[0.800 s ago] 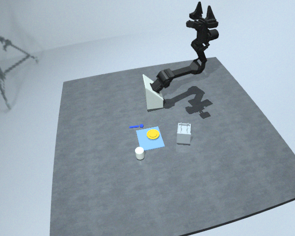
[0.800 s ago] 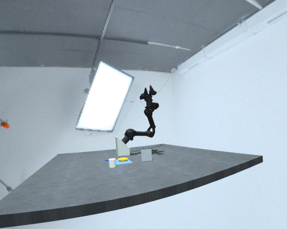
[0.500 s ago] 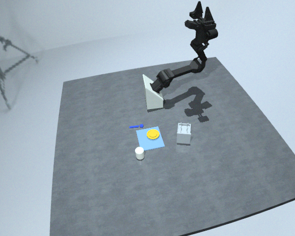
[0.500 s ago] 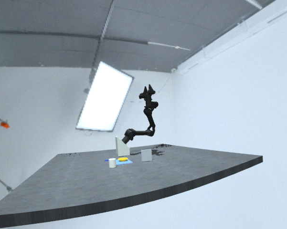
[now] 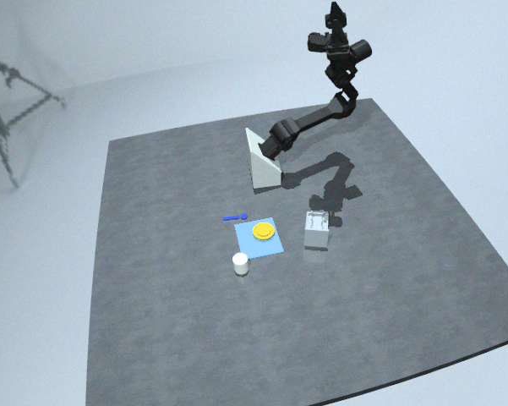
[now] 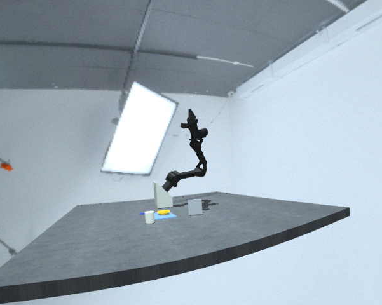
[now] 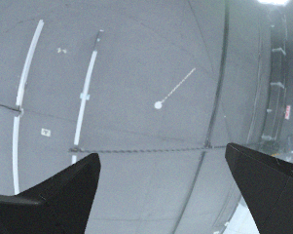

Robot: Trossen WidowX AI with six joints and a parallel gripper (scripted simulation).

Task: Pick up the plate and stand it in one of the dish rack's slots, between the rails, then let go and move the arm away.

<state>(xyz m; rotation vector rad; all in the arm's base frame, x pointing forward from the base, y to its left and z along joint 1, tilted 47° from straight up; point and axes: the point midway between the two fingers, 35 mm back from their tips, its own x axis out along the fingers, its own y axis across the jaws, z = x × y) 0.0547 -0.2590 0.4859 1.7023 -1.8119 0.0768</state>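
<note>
Now: the yellow plate 63 cm below my gripper tip, 27 cm to the right of it and 13 cm ahead of it. Also, from my gripper tip: grey dish rack 62 cm below, 17 cm ahead, 10 cm to the right; then light blue mat 65 cm below, 29 cm to the right, 14 cm ahead; then blue spoon 64 cm below, 33 cm to the right, 2 cm ahead.
</note>
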